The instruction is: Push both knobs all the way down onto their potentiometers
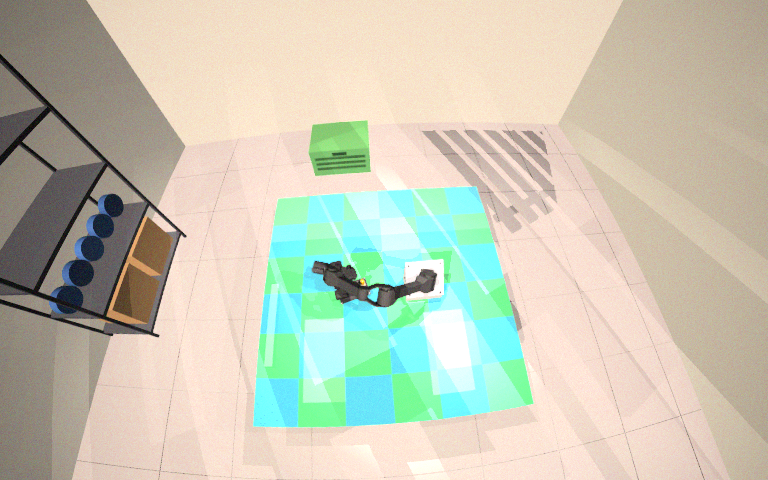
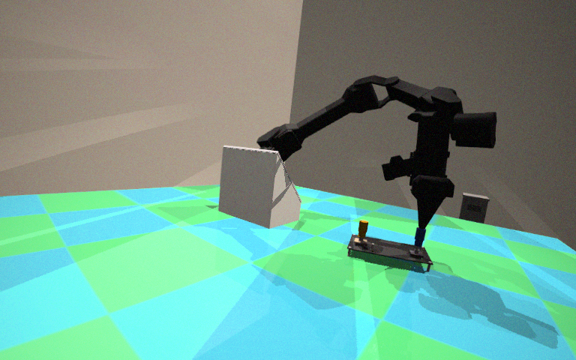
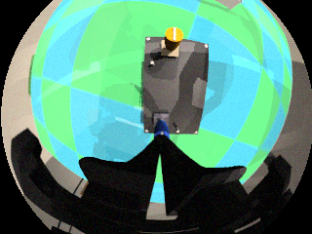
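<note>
Now: the blue knob 10 mm below my gripper tip. Also, from my gripper tip: orange knob: 100 mm behind, 40 mm to the right, 20 mm below.
</note>
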